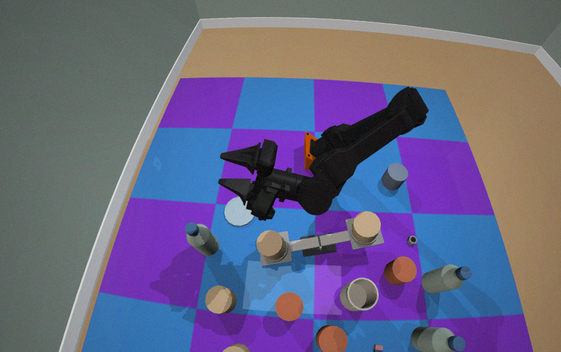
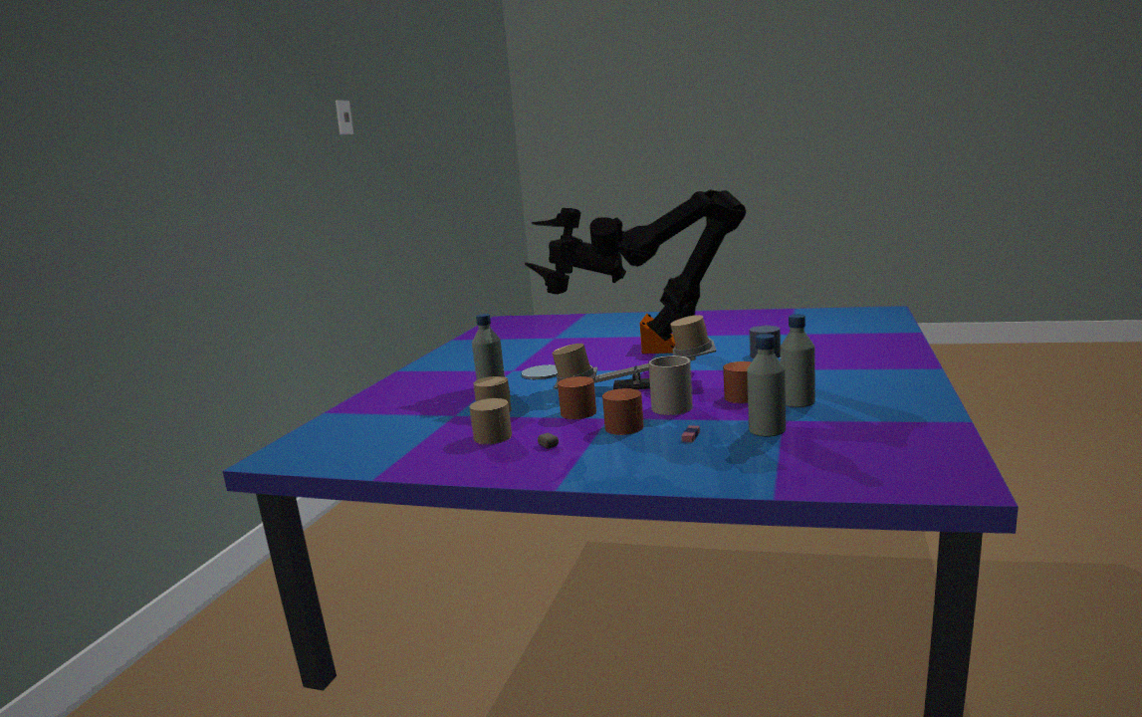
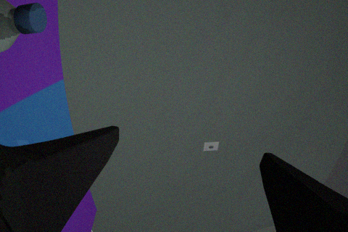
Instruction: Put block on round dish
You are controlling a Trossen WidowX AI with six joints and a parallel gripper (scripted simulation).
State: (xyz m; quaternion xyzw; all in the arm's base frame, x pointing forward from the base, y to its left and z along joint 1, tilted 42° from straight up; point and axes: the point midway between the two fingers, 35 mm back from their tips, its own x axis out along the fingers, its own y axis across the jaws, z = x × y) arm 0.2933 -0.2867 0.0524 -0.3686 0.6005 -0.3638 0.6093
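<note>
My gripper tip is 8 cm short of the pale green block, 11 cm to the right of it and 27 cm above it. From my gripper tip the other things lie so: nut (1 cm ahead, 53 cm to the left, 30 cm below); round dish (3 cm behind, 1 cm to the right, 31 cm below); grey cylinder (19 cm behind, 50 cm to the left, 28 cm below).
</note>
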